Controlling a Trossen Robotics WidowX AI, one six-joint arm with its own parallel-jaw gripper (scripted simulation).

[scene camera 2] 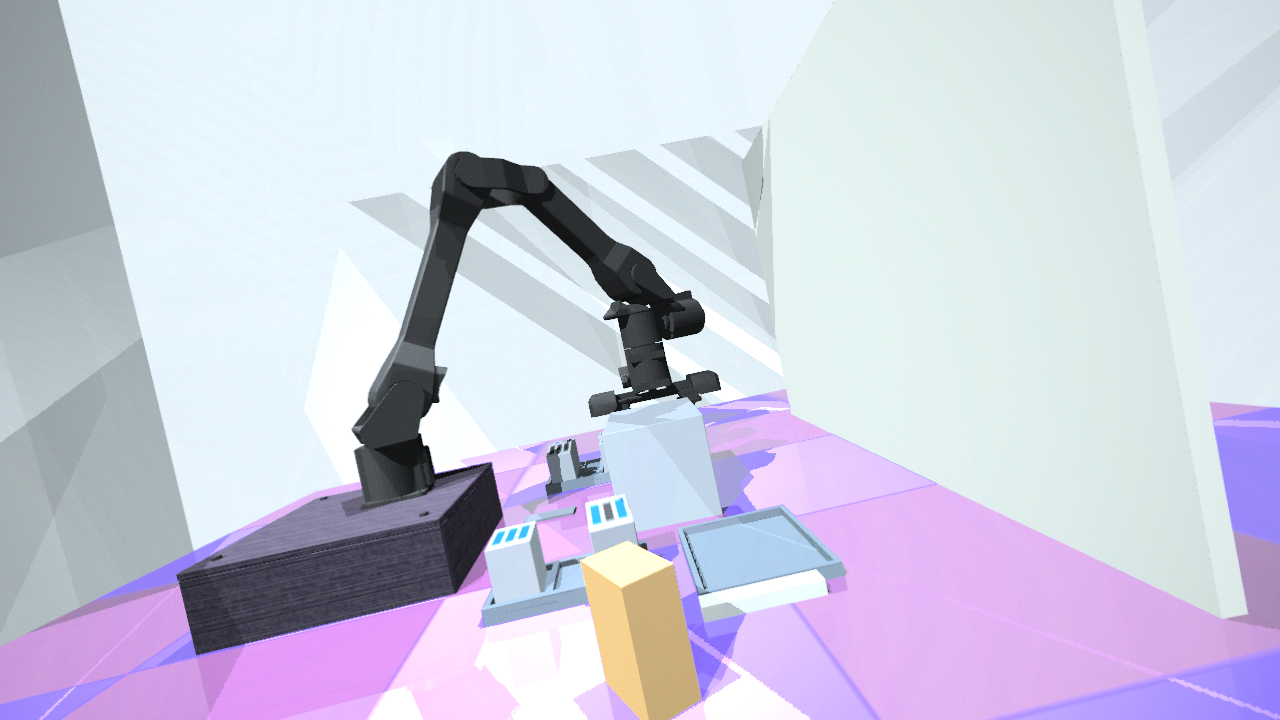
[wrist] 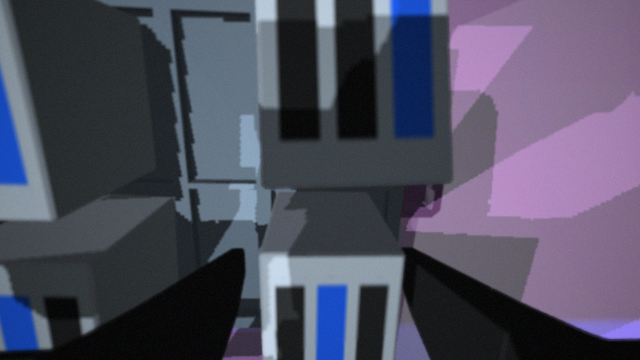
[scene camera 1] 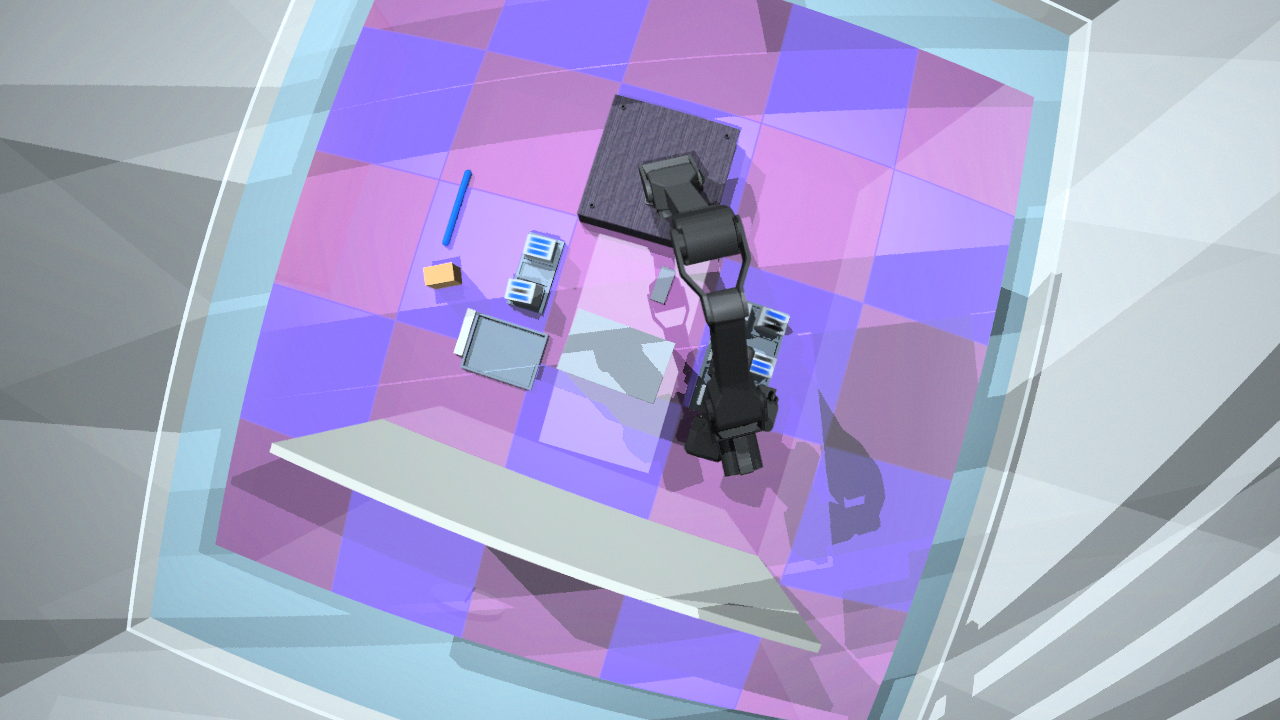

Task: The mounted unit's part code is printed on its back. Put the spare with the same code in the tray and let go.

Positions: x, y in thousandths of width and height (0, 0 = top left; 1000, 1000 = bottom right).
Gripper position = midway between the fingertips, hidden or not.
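Open and holding nothing, that is how my gripper (scene camera 1: 557, 553) is, and I see the gripper (wrist: 504, 721) in the wrist view as well. There is a tray (scene camera 2: 570, 767), which scene camera 1 gives me too, the tray (scene camera 1: 397, 490). I also see a wall panel (scene camera 2: 755, 313), and the same wall panel (scene camera 1: 460, 751) is visible in scene camera 1. A rack (scene camera 1: 600, 478) is in sight too.
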